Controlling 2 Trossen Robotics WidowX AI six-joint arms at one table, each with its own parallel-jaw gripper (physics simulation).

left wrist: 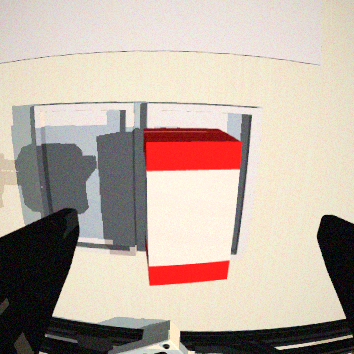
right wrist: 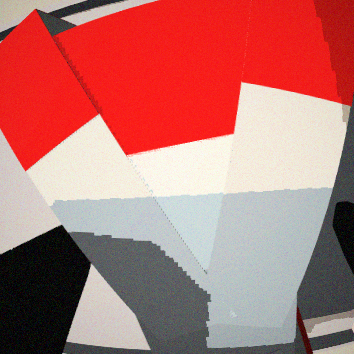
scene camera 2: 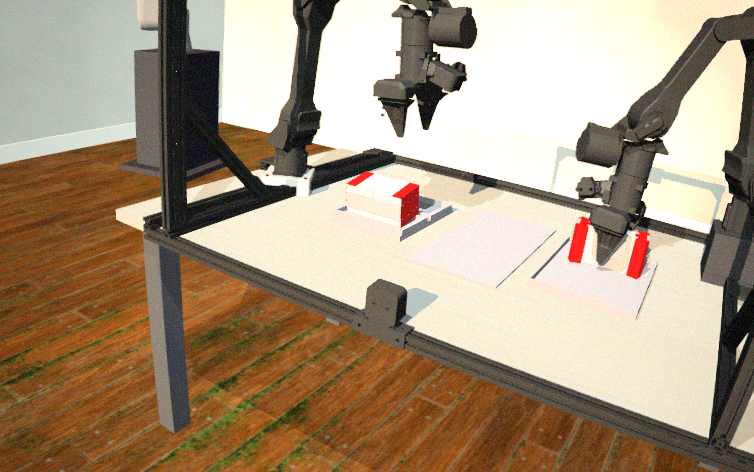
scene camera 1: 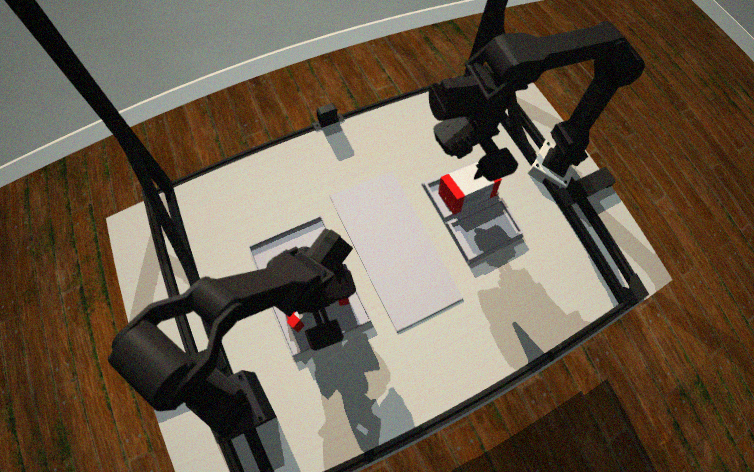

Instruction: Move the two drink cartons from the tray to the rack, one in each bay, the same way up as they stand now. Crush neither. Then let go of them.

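Seen in the pictures: left gripper, fingertip midpoint: (left wrist: 203, 225) (scene camera 2: 413, 133) (scene camera 1: 463, 160); right gripper, fingertip midpoint: (right wrist: 218, 222) (scene camera 2: 605, 256); left arm's base, link origin: (scene camera 2: 289, 172) (scene camera 1: 556, 162); right arm's base, link origin: (scene camera 2: 741, 232) (scene camera 1: 229, 406).
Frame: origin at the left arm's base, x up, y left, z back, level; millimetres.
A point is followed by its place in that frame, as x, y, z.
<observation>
One drink carton (scene camera 1: 467, 186) {41, -160, -228} (scene camera 2: 381, 196) {27, -198, -201} (left wrist: 189, 214) {39, -163, -207}, white with red ends, lies flat in one bay of the low grey rack (scene camera 1: 503, 234) {-26, -35, -246} (scene camera 2: 435, 211) {-14, -135, -310} (left wrist: 200, 108) {-16, -207, -266}. The other bay is empty. My left gripper (scene camera 1: 495, 165) (scene camera 2: 412, 118) {146, -188, -247} hangs open well above this carton and touches nothing. The second carton (scene camera 1: 295, 321) {38, -295, -664} (scene camera 2: 579, 239) {14, -297, -549} (right wrist: 182, 105) is in the tray (scene camera 1: 277, 239) {-30, -450, -538} (scene camera 2: 576, 278) {-30, -365, -533}. My right gripper (scene camera 1: 323, 325) (scene camera 2: 602, 243) {-15, -293, -607} is open and low over it, with a finger on each side. The arm hides most of this carton in scene camera 1.
A flat pale mat (scene camera 1: 396, 248) {-32, -223, -409} (scene camera 2: 487, 243) {-32, -237, -401} lies between the tray and the rack. A small black block (scene camera 1: 327, 113) {14, -539, -222} (scene camera 2: 385, 300) {5, -561, -211} sits on the table's edge. Black frame rails and the arm bases stand along the table's sides.
</observation>
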